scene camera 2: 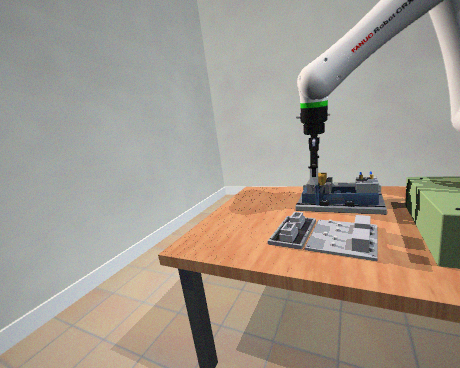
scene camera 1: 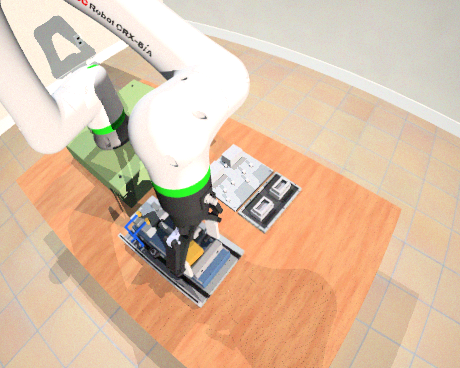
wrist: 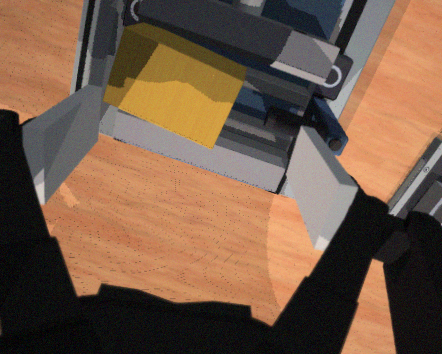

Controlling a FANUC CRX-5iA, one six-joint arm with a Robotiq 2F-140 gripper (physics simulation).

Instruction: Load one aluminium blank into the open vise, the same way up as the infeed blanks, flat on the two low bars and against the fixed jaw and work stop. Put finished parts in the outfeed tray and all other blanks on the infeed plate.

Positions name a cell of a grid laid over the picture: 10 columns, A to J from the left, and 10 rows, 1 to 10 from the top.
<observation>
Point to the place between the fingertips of my gripper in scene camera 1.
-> At E7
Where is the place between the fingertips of my gripper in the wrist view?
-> E4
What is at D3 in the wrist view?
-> A brass blank.
</observation>
